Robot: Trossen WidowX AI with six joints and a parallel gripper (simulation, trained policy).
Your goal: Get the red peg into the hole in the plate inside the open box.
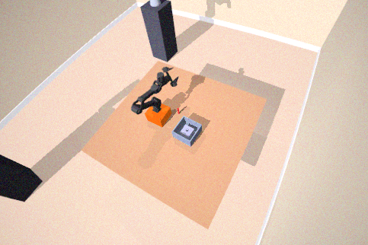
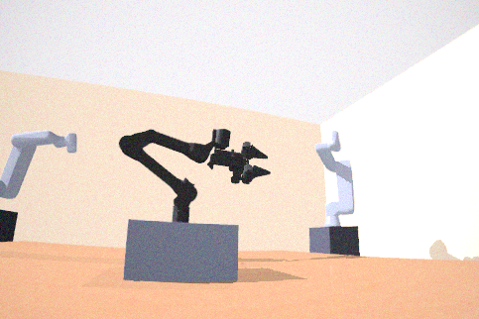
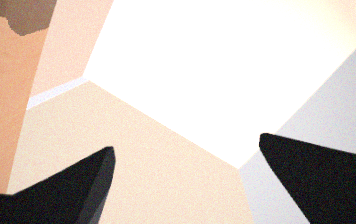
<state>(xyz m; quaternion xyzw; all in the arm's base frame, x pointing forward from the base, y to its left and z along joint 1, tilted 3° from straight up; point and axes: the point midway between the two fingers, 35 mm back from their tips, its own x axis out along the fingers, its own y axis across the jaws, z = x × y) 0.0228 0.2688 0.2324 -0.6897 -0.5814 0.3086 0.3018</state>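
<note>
My gripper tip is 30 cm above the red peg, 18 cm to the left of it and 11 cm short of it. Round my gripper tip: grey box (33 cm to the right, 31 cm below, 30 cm ahead).
</note>
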